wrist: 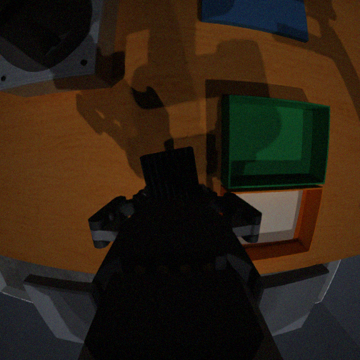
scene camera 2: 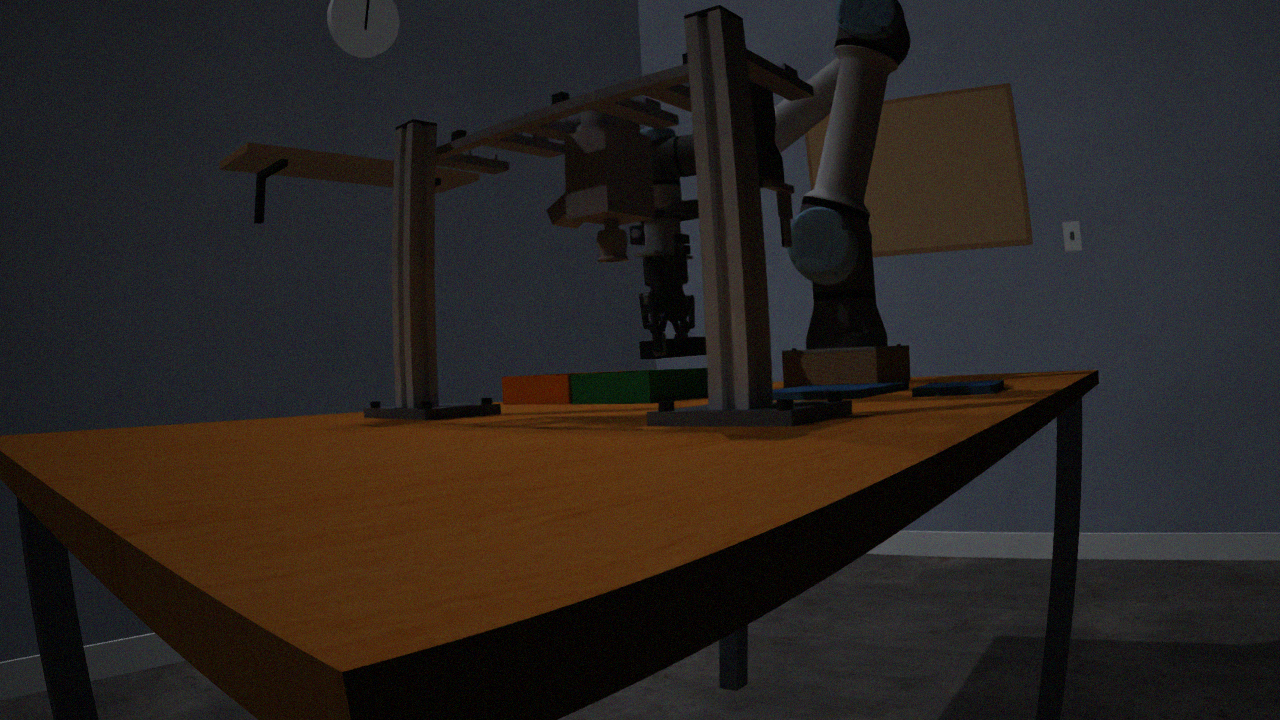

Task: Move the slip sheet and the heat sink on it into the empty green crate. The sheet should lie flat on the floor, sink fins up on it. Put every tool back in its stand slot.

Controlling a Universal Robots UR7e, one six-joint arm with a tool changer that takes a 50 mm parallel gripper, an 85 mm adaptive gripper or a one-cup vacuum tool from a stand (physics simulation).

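Frame: origin at the arm's base, x ahead, y left, z up, level; centimetres.
Seen in the pictures: hand, tool point: [scene camera 2: 663,247]; arm's base, link origin: [scene camera 2: 847,348].
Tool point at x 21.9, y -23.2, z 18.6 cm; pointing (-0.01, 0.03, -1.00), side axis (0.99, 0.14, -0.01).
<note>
Offsets run from my tool point to a thing's top centre. "pt": to the spot under its first point.
My gripper [scene camera 2: 667,331] [wrist: 175,194] is shut on the dark heat sink {dz -15.7, dx -0.3, dy +0.9 cm} [scene camera 2: 682,347] [wrist: 170,170], whose fins show in the wrist view. It holds the heat sink in the air, beside the crates and above their rims. The white slip sheet [wrist: 277,212] lies in the orange crate {dz -20.9, dx +17.9, dy -4.9 cm} [scene camera 2: 537,389] [wrist: 311,220]; the gripper hides part of it. The green crate {dz -20.9, dx +16.0, dy +9.1 cm} [scene camera 2: 613,387] [wrist: 318,145] stands against the orange one and looks empty in the wrist view, with shadows across its floor.
The tool stand's two posts [scene camera 2: 733,223] [scene camera 2: 414,268] and top rail [scene camera 2: 537,114] rise in front of the arm, with tools hanging there. Blue flat pieces {pt dz -24.3, dx +20.3, dy +44.7 cm} [scene camera 2: 841,391] {pt dz -24.3, dx +18.2, dy +59.9 cm} [scene camera 2: 957,387] lie near the robot's base block [scene camera 2: 832,367]. A bolted grey plate [wrist: 35,82] shows upper left in the wrist view.
</note>
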